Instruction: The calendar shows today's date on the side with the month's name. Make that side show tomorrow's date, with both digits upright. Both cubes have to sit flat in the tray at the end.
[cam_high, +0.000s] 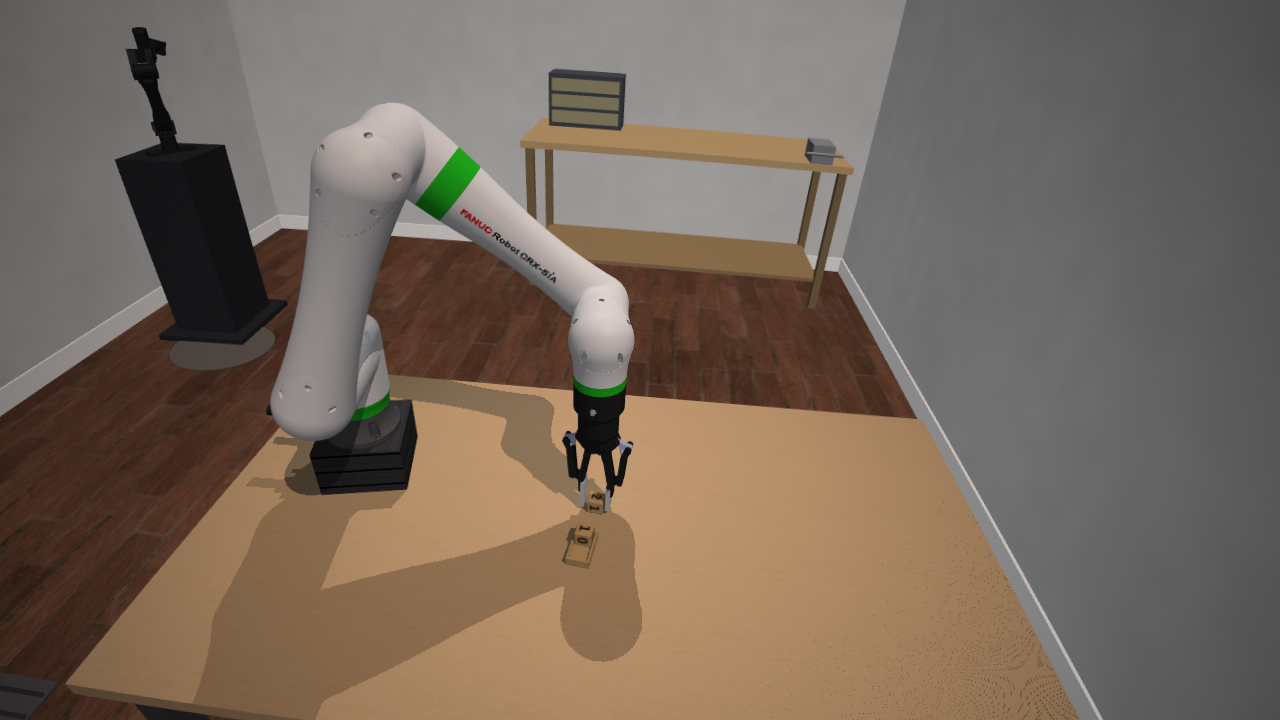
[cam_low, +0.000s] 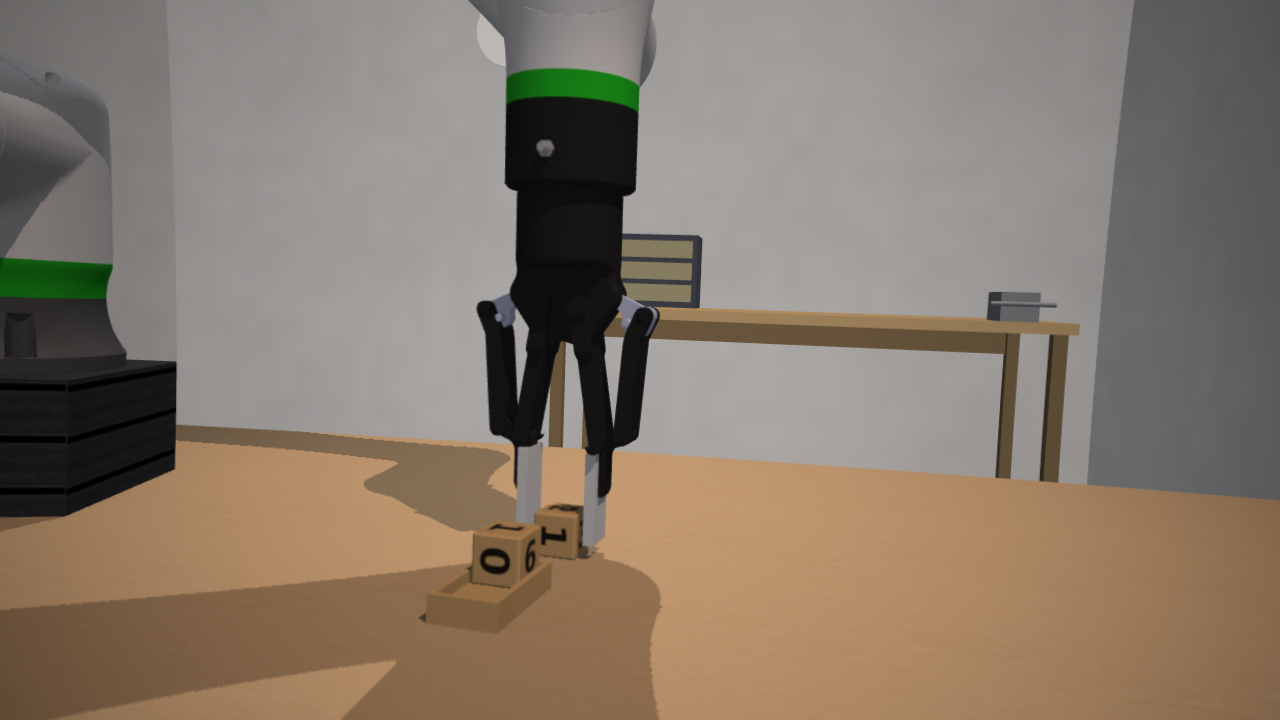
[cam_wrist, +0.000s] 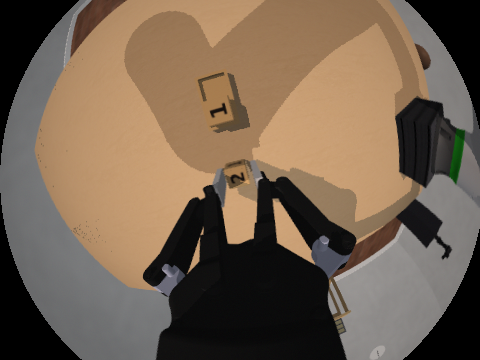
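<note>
Right now my hand is 2 cm past the wooden tray, 11 cm to the left of it and 3 cm above it.
</note>
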